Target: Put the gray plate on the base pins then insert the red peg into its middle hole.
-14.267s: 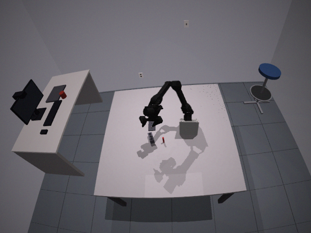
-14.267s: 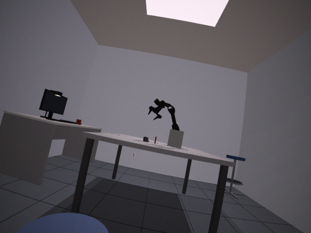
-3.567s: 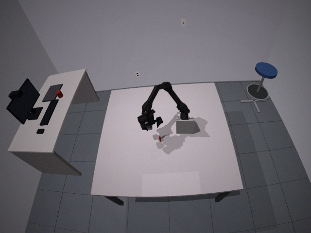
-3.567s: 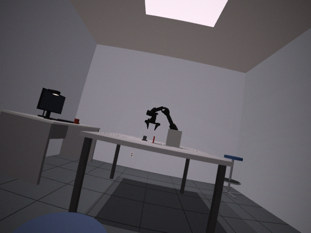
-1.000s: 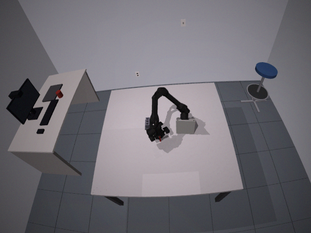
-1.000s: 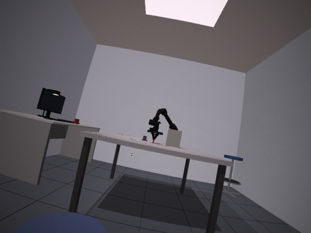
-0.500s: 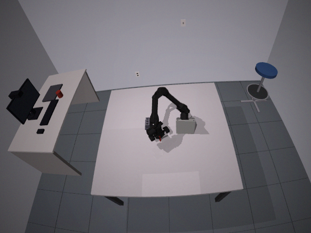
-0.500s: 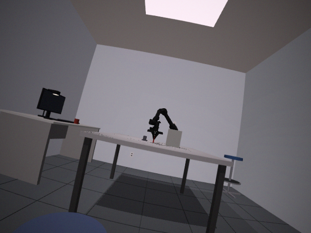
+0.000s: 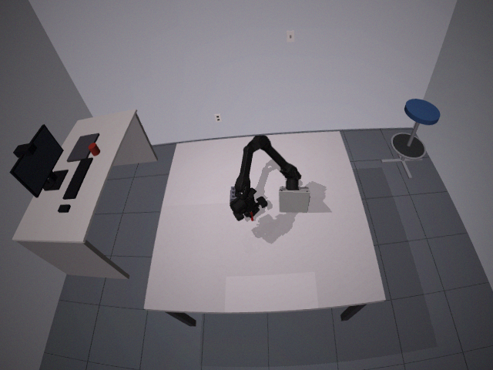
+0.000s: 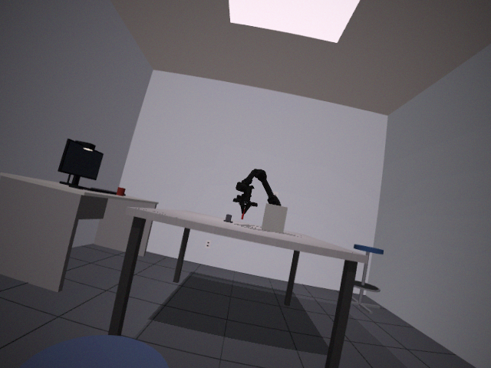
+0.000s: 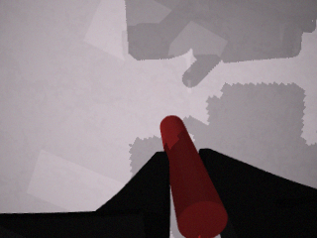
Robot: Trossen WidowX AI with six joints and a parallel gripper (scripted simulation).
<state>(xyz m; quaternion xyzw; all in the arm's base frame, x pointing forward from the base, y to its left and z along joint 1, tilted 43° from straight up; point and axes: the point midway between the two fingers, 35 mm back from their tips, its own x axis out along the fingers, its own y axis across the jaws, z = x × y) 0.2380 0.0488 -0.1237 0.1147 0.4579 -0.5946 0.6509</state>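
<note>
The gray plate lies 110 mm ahead of my gripper tip, 210 mm to the right of it and 40 mm below it. Also, from my gripper tip: red peg: right at my gripper tip.
</note>
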